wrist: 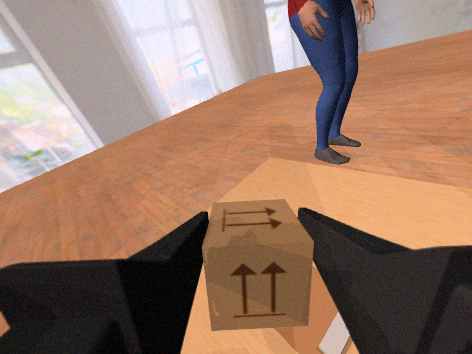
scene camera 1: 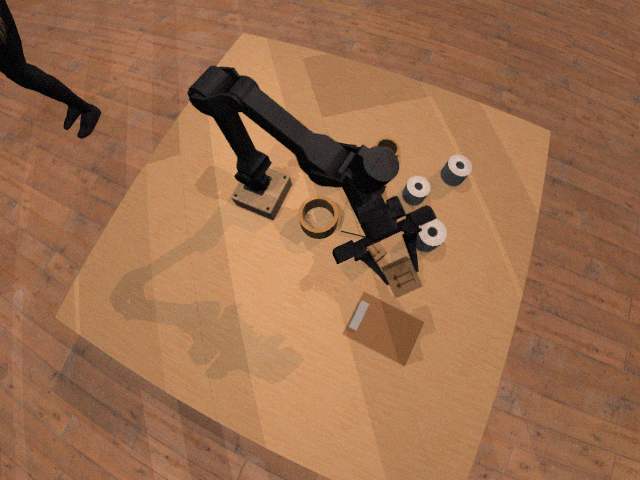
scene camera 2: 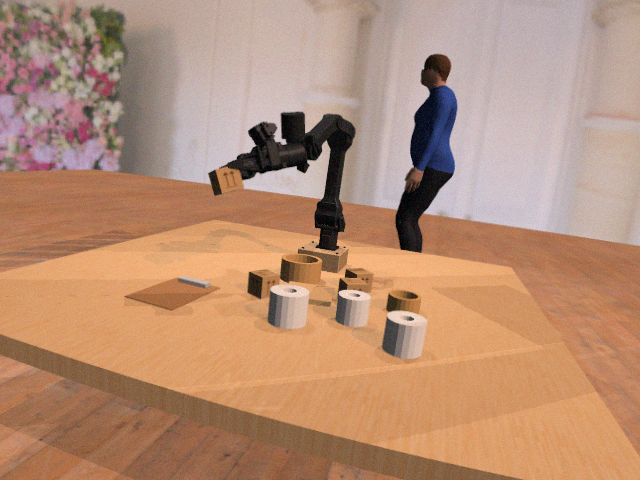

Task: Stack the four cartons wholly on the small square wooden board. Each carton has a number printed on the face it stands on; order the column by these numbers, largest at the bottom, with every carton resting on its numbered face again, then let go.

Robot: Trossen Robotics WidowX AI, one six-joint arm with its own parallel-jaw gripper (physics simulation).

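Where they show: gripper, fingertip midpoint: (wrist: 253, 216) (scene camera 1: 402, 278) (scene camera 2: 223, 167); arm's base, origin of the base link: (scene camera 1: 257, 183) (scene camera 2: 327, 247).
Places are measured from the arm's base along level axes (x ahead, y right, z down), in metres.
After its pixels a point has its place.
Note:
My gripper (scene camera 1: 402, 275) {x 0.444, y 0.153, z -0.240 m} (scene camera 2: 233, 172) {x 0.444, y 0.153, z -0.240 m} (wrist: 253, 216) {x 0.444, y 0.153, z -0.240 m} is shut on a brown carton (scene camera 1: 404, 281) {x 0.450, y 0.156, z -0.236 m} (scene camera 2: 227, 182) {x 0.468, y 0.128, z -0.210 m} (wrist: 258, 290) {x 0.424, y 0.127, z -0.219 m}, held high above the table, slightly tilted in scene camera 2, arrows on two faces. A second carton (scene camera 1: 376, 252) {x 0.396, y 0.056, z 0.003 m} (scene camera 2: 263, 283) {x 0.420, y 0.041, z 0.018 m} stands on the table, partly behind the gripper in scene camera 1. Two more cartons stand close together in scene camera 2: a rear one (scene camera 2: 360, 277) {x 0.238, y -0.156, z 0.012 m} and a front one (scene camera 2: 352, 284) {x 0.343, y -0.155, z 0.003 m}, partly behind a roll. The small square board (scene camera 2: 321, 296) {x 0.352, y -0.085, z 0.045 m} is partly hidden; whether the front carton stands on it, I cannot tell. No printed numbers show.
Three white rolls (scene camera 1: 431, 236) {x 0.528, y -0.062, z 0.031 m} (scene camera 2: 288, 308) {x 0.555, y -0.070, z 0.013 m}, (scene camera 1: 417, 190) {x 0.440, y -0.164, z -0.003 m} (scene camera 2: 353, 308) {x 0.474, y -0.186, z 0.015 m}, (scene camera 1: 456, 171) {x 0.530, y -0.273, z -0.009 m} (scene camera 2: 404, 335) {x 0.574, y -0.302, z 0.012 m} stand nearby. A large wooden ring (scene camera 1: 318, 234) {x 0.229, y 0.070, z 0.014 m} (scene camera 2: 300, 272) {x 0.260, y 0.003, z 0.022 m} and a smaller one (scene camera 2: 403, 304) {x 0.349, y -0.281, z 0.027 m} stand near the board. A brown clipboard (scene camera 1: 387, 330) {x 0.508, y 0.232, z 0.055 m} (scene camera 2: 168, 295) {x 0.528, y 0.227, z 0.055 m} lies beyond the second carton.

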